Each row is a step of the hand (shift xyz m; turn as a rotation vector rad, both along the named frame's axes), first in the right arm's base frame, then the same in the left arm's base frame.
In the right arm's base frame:
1: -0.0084 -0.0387 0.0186 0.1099 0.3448 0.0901
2: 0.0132 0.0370 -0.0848 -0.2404 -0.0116 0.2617
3: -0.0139 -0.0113 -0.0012 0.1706 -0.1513 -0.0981
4: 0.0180 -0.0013 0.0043 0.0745 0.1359 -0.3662
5: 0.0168 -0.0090 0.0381 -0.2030 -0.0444 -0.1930
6: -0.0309 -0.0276 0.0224 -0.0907 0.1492 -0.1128
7: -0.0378 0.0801 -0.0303 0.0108 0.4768 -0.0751
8: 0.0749 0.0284 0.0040 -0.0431 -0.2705 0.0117
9: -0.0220 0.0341 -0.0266 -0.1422 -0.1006 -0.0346
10: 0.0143 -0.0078 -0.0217 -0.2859 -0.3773 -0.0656
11: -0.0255 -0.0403 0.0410 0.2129 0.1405 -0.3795
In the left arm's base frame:
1: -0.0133 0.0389 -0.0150 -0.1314 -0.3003 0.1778
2: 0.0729 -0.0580 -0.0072 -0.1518 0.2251 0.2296
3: 0.0066 0.0166 0.0018 0.0296 -0.0178 -0.2458
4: -0.0107 -0.0089 -0.0122 0.3086 -0.2436 -0.0594
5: -0.0414 0.0065 -0.0075 0.2560 0.1065 0.0597
6: -0.0086 0.0454 0.0091 0.1357 -0.0853 0.1323
7: 0.0407 -0.0445 0.0716 0.0564 -0.3816 0.2904
8: -0.0324 -0.0660 -0.0320 0.0106 0.2310 -0.1473
9: 0.0323 -0.0189 0.0309 0.0875 0.1529 0.0224
10: 0.0149 -0.0087 -0.0210 0.1755 0.4389 -0.0706
11: -0.0276 0.0565 0.0018 0.2688 -0.3354 -0.1561

